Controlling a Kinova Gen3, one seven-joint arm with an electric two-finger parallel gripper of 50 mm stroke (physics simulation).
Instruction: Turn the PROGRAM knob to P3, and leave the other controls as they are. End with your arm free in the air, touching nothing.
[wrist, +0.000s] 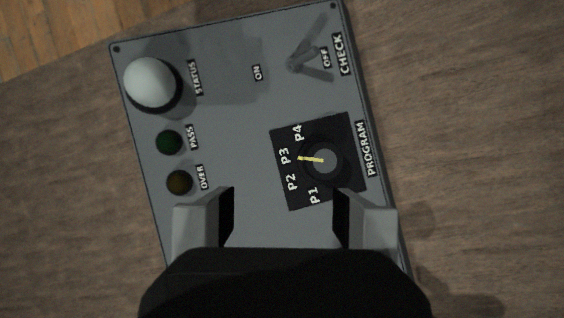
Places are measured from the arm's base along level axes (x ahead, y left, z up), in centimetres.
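Pixels of known places: gripper, fingertip midpoint: (283, 208).
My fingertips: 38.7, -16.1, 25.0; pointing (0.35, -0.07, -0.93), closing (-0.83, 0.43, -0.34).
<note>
Behind a point stands the place of what it marks, as x, y, z.
The PROGRAM knob (330, 167) @[41.8, -16.3, 1.5] is a round dark knob with a grey top and a yellow pointer line, on a black square plate (352, 127) @[38.5, -19.5, -3.7] marked P1 to P4. The yellow pointer (310, 159) @[43.2, -18.0, 2.5] points at the P3 label (284, 156) @[46.5, -19.7, 0.8]. My gripper (283, 208) @[38.7, -16.1, 25.0] is open with nothing between its fingers. It is above the panel, apart from the knob, and its right fingertip overlaps the lower edge of the black plate in the view.
The grey panel (225, 150) @[51.8, -23.2, 3.8] lies on a brown wooden table (465, 125) @[26.6, -13.8, -10.8]. It carries the CHECK toggle switch (304, 57) @[39.1, -28.6, 1.6], leaning toward OFF, a white STATUS dome (150, 82) @[52.6, -31.9, 10.7], a dark green PASS lamp (169, 142) @[55.3, -26.2, 8.2] and a dark amber OVER lamp (179, 182) @[56.2, -21.8, 8.3].
</note>
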